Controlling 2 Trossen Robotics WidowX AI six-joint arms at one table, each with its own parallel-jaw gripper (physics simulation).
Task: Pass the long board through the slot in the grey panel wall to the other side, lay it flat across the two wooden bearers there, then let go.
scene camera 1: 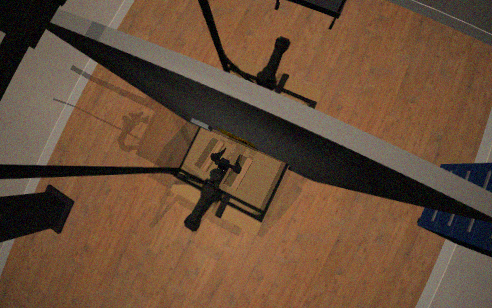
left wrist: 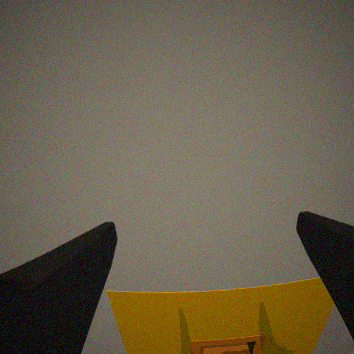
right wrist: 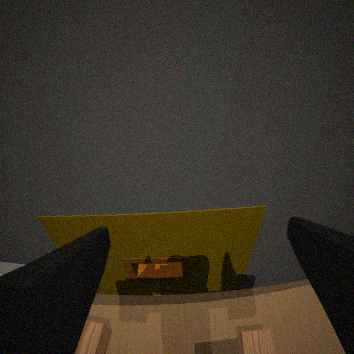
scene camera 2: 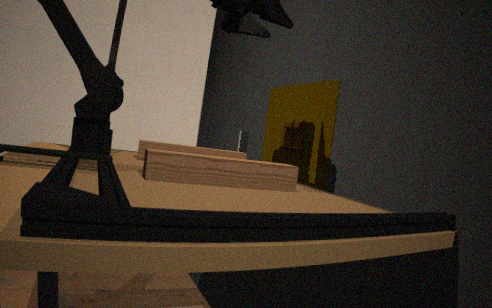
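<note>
The grey panel wall (scene camera 1: 265, 130) (scene camera 2: 400, 125) (left wrist: 200, 125) (right wrist: 175, 125) carries a yellow panel (scene camera 2: 300, 102) (left wrist: 150, 315) (right wrist: 165, 230) around the orange-framed slot (left wrist: 227, 342) (right wrist: 160, 270). Two wooden bearers lie apart on the tabletop: the nearer bearer (scene camera 2: 220, 171) and the farther bearer (scene camera 2: 190, 148); both also show at the bottom of the right wrist view. My right gripper (scene camera 1: 232, 154) (scene camera 2: 280, 31) (right wrist: 199, 232) is open and empty above them, facing the wall. My left gripper (left wrist: 208, 227) is open and empty, facing the wall's other side. The long board cannot be made out in any view.
A tabletop (scene camera 1: 262, 177) (scene camera 2: 210, 200) with a dark edge rail stands against the wall. A small pale plate (scene camera 1: 201, 123) (scene camera 2: 243, 141) is by the wall. Part of the left arm (scene camera 1: 274, 62) shows beyond the wall. A blue object (scene camera 1: 457, 227) stands at the far right.
</note>
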